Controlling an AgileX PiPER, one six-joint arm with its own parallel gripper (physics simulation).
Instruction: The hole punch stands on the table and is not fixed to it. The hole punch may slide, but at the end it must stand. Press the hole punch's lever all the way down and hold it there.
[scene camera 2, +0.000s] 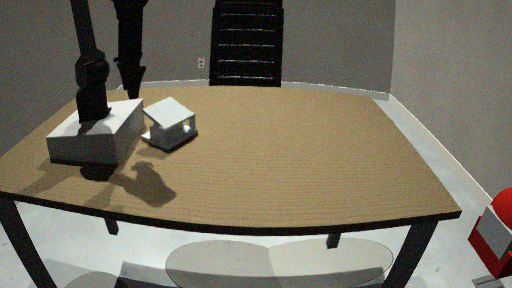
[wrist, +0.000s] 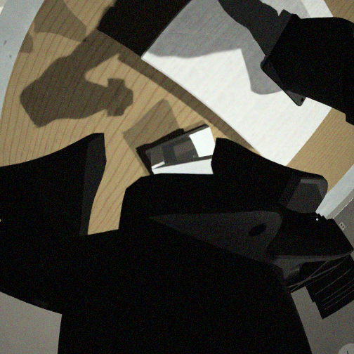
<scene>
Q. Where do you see my gripper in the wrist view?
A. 159, 148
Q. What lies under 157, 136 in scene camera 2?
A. A hole punch.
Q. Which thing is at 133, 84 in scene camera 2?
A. My gripper.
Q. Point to a hole punch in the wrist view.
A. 199, 142
</scene>
